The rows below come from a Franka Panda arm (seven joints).
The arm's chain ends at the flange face. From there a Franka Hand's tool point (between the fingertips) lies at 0.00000 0.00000 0.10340 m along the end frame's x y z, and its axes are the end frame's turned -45 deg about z.
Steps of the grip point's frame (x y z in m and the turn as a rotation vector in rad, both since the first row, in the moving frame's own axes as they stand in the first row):
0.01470, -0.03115, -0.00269, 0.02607, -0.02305, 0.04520
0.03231, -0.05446, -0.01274, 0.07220, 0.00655, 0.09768
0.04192, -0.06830, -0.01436, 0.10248, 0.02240, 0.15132
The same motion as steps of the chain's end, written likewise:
-0.00805, -0.03212, -0.00263, 0.00214, -0.03473, 0.04520
-0.01116, -0.05538, -0.01247, 0.05568, -0.04642, 0.09768
-0.01352, -0.06842, -0.01379, 0.08830, -0.05663, 0.15132

